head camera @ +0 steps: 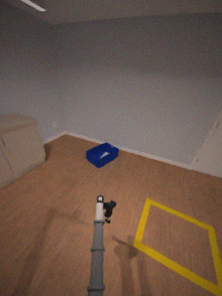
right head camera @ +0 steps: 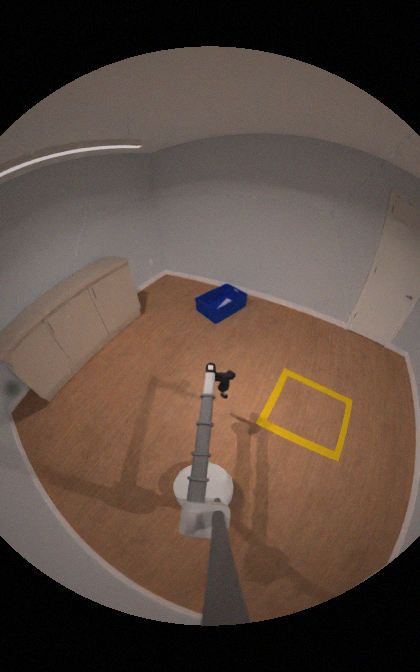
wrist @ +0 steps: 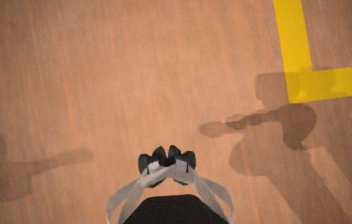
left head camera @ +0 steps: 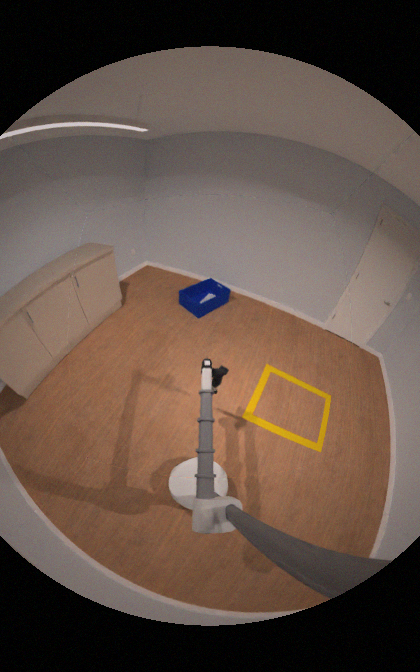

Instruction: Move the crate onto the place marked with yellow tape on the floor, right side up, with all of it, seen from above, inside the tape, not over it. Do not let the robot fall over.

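Places are measured from the robot's base along level axes (x ahead, y left, z up), in centimetres.
Where they show: gripper, fingertip midpoint: (head camera: 107,221) (wrist: 166,158).
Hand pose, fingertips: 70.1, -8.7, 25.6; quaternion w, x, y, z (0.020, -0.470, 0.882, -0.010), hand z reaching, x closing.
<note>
After its pixels a point has its place, as x, y, z.
The blue crate (head camera: 95,158) {190.7, 13.5, 16.4} (left head camera: 198,306) (right head camera: 216,312) stands upright on the floor near the back wall, with a white sheet-like patch inside. The yellow tape (head camera: 172,263) {42.3, -76.9, -2.7} (left head camera: 285,434) (right head camera: 300,443) (wrist: 295,40) {70.2, -49.7, -2.7} marks a four-sided outline on the floor, to the right of the arm. The crate is apart from it, farther back and to the left. My gripper (wrist: 166,158) {70.1, -8.7, 25.6} is shut with its fingertips together and nothing between them. It hangs above the floor, left of the tape and well short of the crate. In the head views the fingertips are small.
A beige cabinet (head camera: 22,145) {167.0, 126.1, 53.2} (left head camera: 60,310) (right head camera: 75,320) stands along the left wall. A door (left head camera: 372,280) (right head camera: 387,280) is in the wall at the right. The round white base (left head camera: 182,482) (right head camera: 187,485) stands below the arm. Shadows of the robot fall across the floor.
</note>
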